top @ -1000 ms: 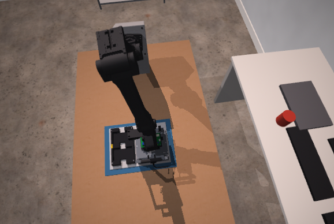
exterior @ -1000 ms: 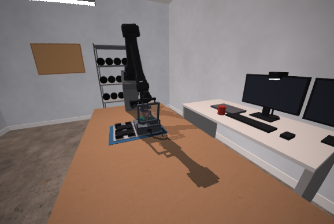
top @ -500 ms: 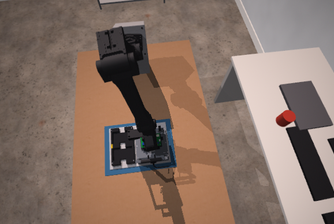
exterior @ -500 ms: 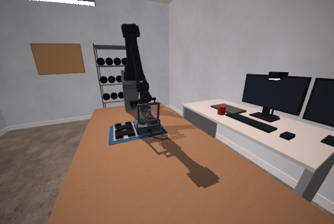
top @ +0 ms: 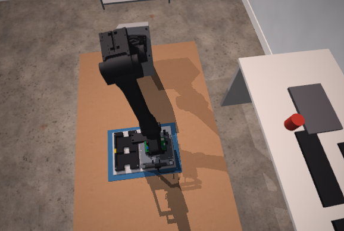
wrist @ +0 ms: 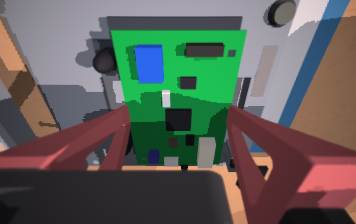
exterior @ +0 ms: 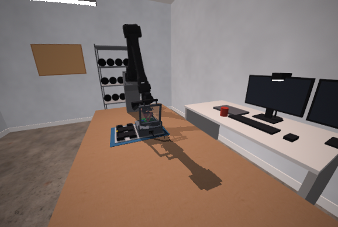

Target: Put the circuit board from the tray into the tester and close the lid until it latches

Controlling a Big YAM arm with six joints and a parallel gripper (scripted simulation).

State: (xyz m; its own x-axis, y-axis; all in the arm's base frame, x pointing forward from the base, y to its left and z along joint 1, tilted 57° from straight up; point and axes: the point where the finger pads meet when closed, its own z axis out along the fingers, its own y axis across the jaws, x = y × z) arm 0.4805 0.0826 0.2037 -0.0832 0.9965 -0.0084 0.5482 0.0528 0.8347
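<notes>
Right now the green circuit board is right at my hand. Also, from my hand: clear lid (13 cm ahead, 2 cm to the left, 9 cm above).
</notes>
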